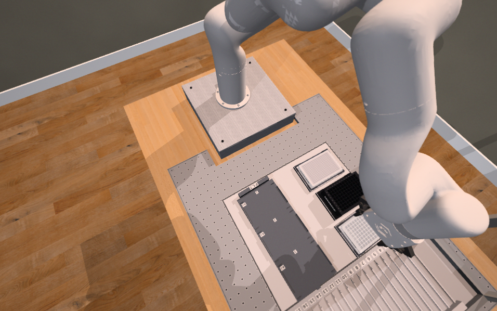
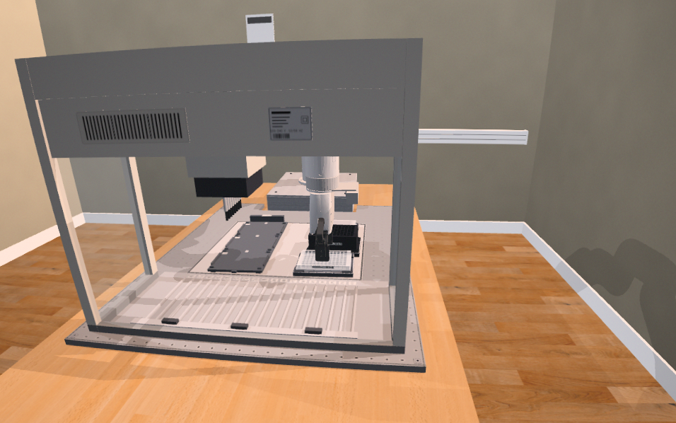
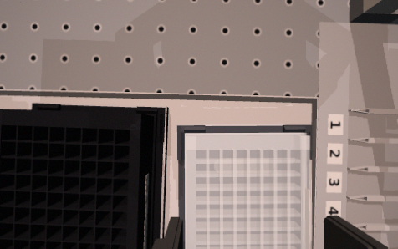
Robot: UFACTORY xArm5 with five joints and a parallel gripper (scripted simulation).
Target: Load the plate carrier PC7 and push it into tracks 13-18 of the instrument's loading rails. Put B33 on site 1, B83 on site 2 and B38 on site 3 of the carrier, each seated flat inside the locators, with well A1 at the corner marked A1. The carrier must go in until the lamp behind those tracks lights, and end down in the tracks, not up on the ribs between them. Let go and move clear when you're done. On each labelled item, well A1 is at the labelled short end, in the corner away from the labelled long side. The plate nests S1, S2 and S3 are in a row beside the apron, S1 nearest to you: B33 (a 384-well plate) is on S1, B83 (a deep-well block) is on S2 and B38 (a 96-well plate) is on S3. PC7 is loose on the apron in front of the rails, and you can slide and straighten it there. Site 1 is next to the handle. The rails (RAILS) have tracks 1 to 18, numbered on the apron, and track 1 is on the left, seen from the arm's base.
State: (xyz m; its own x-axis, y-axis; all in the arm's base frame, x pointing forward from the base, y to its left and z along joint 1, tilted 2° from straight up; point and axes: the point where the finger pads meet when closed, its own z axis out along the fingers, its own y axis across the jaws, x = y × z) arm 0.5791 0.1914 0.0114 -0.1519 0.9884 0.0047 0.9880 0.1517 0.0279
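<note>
My hand is 40 mm above the plate nest S3. From my hand the other things lie so: plate carrier PC7: 230 mm to the right, 80 mm behind, 30 mm below; black deep-well block B83: 110 mm behind, 20 mm below; plate nest S2: 110 mm behind, 40 mm below.
</note>
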